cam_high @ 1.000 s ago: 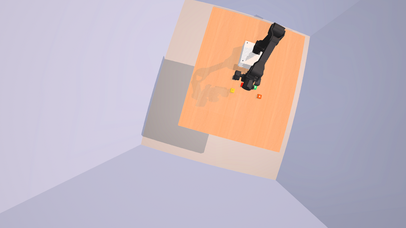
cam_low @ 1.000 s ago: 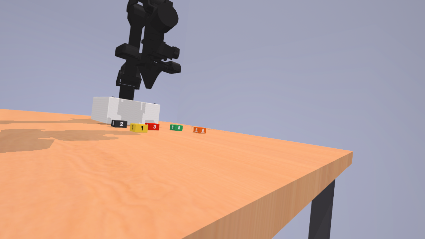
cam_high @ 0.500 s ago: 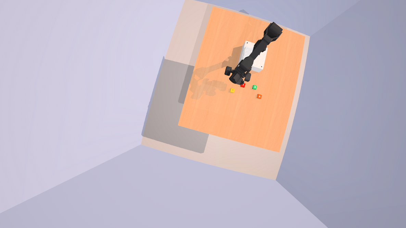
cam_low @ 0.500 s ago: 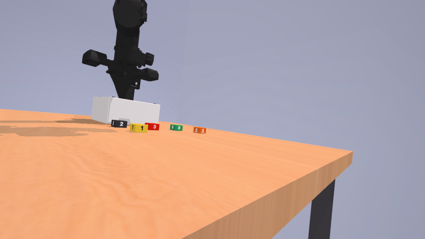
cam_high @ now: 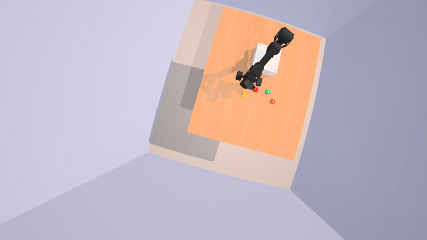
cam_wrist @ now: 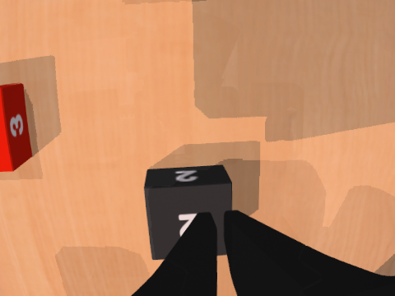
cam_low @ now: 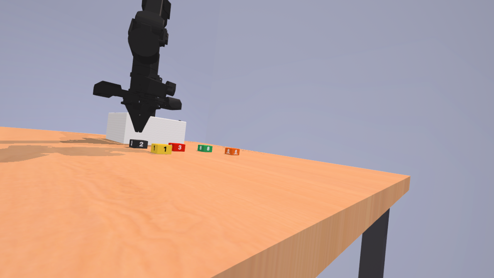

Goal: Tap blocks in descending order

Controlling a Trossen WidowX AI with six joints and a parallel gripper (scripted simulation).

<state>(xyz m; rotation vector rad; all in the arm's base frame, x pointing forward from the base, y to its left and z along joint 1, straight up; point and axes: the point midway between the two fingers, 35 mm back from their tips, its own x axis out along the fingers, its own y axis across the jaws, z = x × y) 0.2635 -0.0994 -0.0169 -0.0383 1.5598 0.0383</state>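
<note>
The black block is 30 mm below my gripper tip, 10 mm to the left of it and 10 mm behind it. Also, from my gripper tip: green block (190 mm to the left, 30 mm below, 10 mm ahead); then red block (90 mm to the left, 30 mm below, 30 mm ahead); then yellow block (100 mm ahead, 30 mm below, 20 mm to the left).
</note>
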